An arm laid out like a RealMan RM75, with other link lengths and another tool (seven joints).
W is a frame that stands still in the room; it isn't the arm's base.
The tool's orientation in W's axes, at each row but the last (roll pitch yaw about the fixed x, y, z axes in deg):
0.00 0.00 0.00
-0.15 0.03 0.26
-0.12 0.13 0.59
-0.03 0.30 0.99
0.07 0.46 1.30
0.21 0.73 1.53
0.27 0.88 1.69
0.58 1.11 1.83
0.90 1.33 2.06
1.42 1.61 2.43
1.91 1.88 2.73
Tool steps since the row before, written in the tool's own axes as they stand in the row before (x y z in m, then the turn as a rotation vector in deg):
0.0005 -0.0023 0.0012 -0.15 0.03 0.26
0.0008 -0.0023 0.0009 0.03 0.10 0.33
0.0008 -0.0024 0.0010 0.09 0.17 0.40
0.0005 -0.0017 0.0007 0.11 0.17 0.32
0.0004 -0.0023 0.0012 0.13 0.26 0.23
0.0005 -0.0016 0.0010 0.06 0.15 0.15
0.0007 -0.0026 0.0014 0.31 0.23 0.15
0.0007 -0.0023 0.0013 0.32 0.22 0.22
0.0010 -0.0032 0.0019 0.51 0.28 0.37
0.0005 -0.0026 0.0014 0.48 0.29 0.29
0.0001 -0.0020 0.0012 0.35 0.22 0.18
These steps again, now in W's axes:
0.0005 -0.0023 0.0012 -0.15 0.03 0.26
0.0008 -0.0023 0.0009 0.03 0.10 0.33
0.0008 -0.0024 0.0010 0.09 0.17 0.40
0.0005 -0.0017 0.0007 0.11 0.17 0.32
0.0005 -0.0023 0.0012 0.13 0.26 0.23
0.0006 -0.0016 0.0010 0.06 0.15 0.15
0.0008 -0.0026 0.0014 0.31 0.24 0.15
0.0008 -0.0023 0.0013 0.32 0.23 0.22
0.0012 -0.0032 0.0018 0.51 0.29 0.36
0.0006 -0.0026 0.0013 0.48 0.30 0.28
0.0002 -0.0020 0.0011 0.35 0.23 0.18

